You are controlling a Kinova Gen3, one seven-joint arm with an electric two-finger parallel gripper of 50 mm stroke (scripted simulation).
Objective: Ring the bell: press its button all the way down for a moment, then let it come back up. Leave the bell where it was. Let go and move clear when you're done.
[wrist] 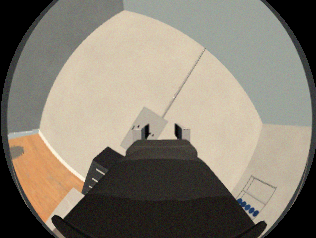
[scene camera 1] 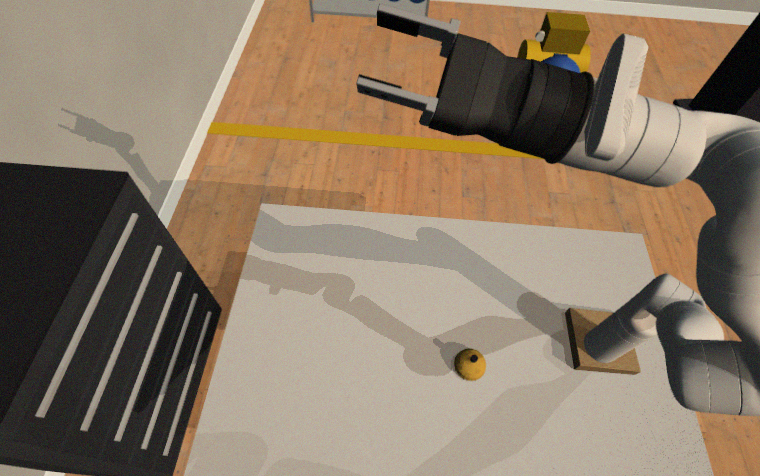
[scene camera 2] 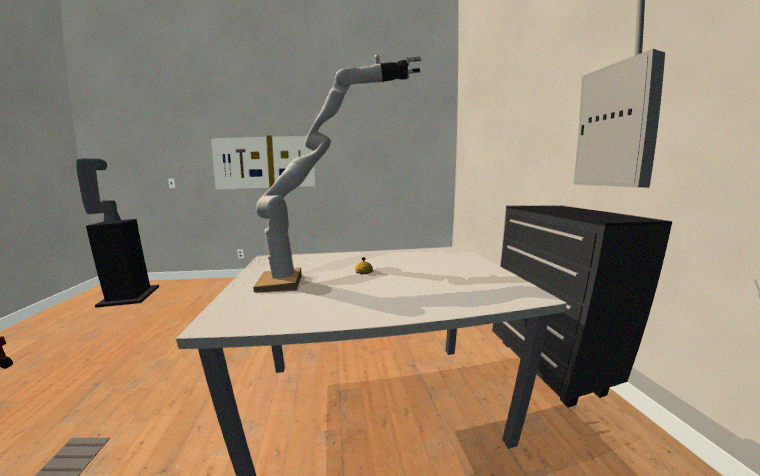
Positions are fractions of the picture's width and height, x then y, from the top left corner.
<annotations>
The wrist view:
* gripper: 0.51,0.54
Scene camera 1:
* gripper: 0.48,0.10
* yellow dome bell: 0.61,0.77
</annotations>
